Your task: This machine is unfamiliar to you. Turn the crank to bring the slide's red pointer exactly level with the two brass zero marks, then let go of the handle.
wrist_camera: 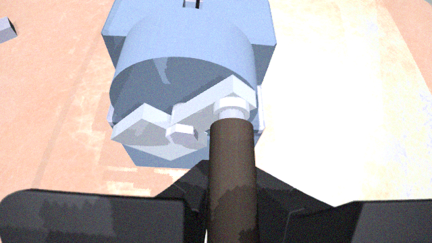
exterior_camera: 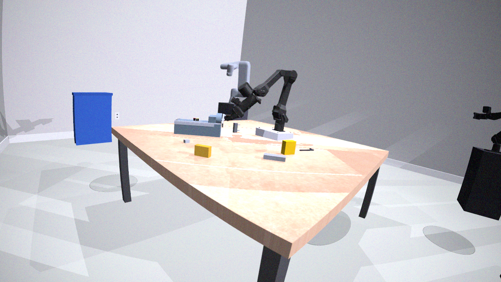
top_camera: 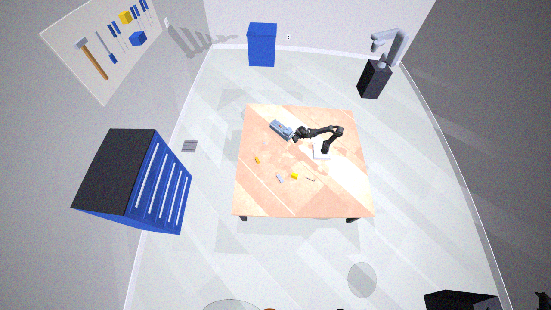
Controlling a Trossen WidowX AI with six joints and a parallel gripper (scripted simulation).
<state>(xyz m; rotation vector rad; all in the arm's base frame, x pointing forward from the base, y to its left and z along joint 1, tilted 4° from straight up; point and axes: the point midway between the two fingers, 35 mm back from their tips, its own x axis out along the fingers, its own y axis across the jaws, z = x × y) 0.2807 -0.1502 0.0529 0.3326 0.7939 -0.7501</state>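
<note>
The crank lies 2 cm above my gripper tip, 1 cm to the left of it and 1 cm ahead of it. Round my gripper tip: red pointer 14 cm ahead, 12 cm to the right; grey cube 30 cm ahead, 8 cm below, 4 cm to the left; dark brown handle 3 cm above, 1 cm to the left, 1 cm behind.
</note>
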